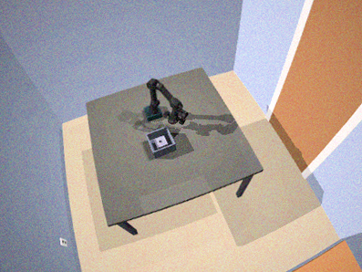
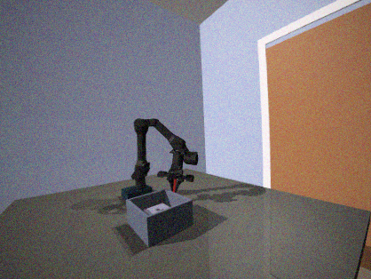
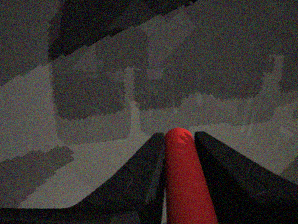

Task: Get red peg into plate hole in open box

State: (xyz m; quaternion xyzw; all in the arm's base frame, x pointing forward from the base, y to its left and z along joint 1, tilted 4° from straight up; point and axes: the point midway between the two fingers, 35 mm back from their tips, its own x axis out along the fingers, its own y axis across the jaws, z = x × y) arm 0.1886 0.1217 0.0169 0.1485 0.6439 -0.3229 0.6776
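Right now my gripper tip is 140 mm to the left of the plate, 140 mm short of it and 10 mm above it. From my gripper tip the other things lie so: grey box 140 mm to the right, 140 mm ahead, 30 mm below; red peg 30 mm above, 10 mm to the left.
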